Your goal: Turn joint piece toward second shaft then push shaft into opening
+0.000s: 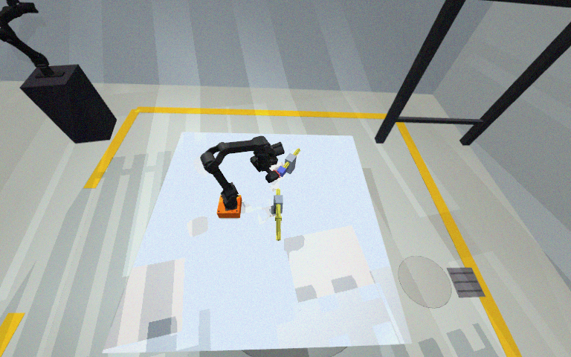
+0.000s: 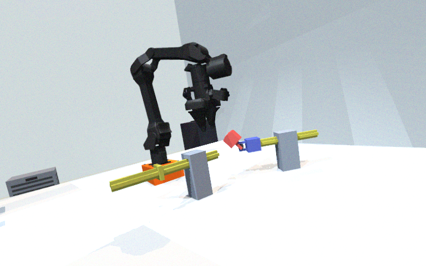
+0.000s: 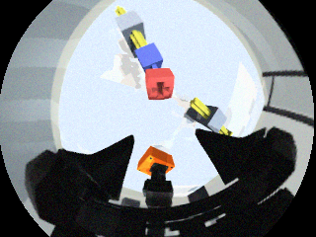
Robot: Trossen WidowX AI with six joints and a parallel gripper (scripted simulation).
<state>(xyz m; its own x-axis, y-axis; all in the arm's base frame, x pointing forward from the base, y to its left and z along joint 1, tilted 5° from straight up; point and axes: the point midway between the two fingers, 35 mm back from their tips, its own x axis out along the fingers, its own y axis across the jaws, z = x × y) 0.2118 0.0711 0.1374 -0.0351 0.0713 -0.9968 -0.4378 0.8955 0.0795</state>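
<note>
Right now the red square joint piece is 7 cm ahead of my gripper tip, 4 cm to the left of it and 4 cm below it.
</note>
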